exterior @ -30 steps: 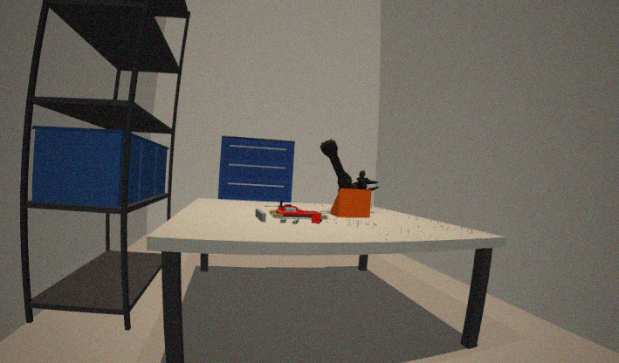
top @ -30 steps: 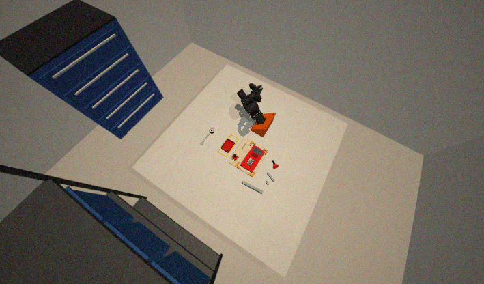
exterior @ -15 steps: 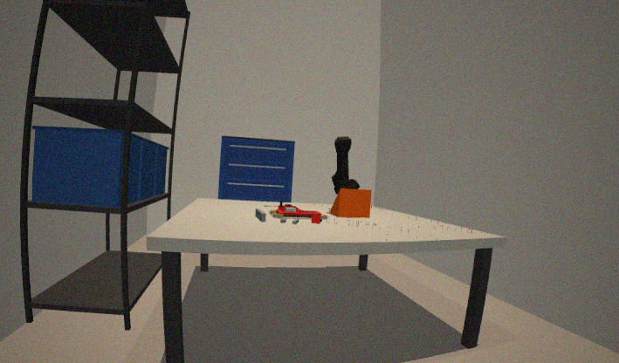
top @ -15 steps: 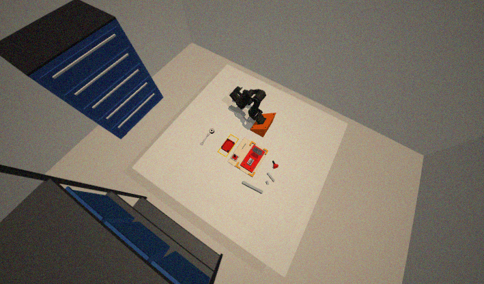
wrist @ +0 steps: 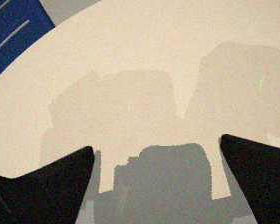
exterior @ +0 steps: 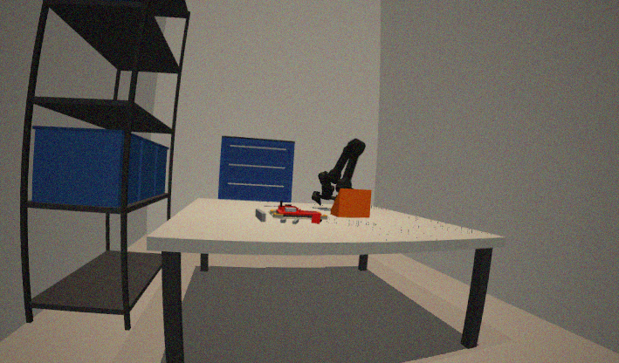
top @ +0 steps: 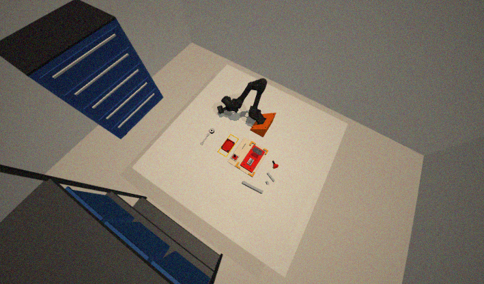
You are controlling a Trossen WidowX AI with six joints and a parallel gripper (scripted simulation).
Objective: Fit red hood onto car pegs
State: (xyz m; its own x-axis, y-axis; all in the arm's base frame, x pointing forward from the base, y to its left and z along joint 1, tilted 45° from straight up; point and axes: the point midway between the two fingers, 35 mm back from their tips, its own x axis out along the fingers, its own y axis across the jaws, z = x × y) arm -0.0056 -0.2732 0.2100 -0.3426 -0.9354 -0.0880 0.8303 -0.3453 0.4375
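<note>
Now: the red hood 310 mm ahead of my gripper tip and 220 mm to the left of it. Round my gripper tip: grey engine block: 440 mm to the left, 350 mm ahead, 20 mm above; then wrench-like tool: 360 mm ahead, 20 mm to the left, 10 mm below.
</note>
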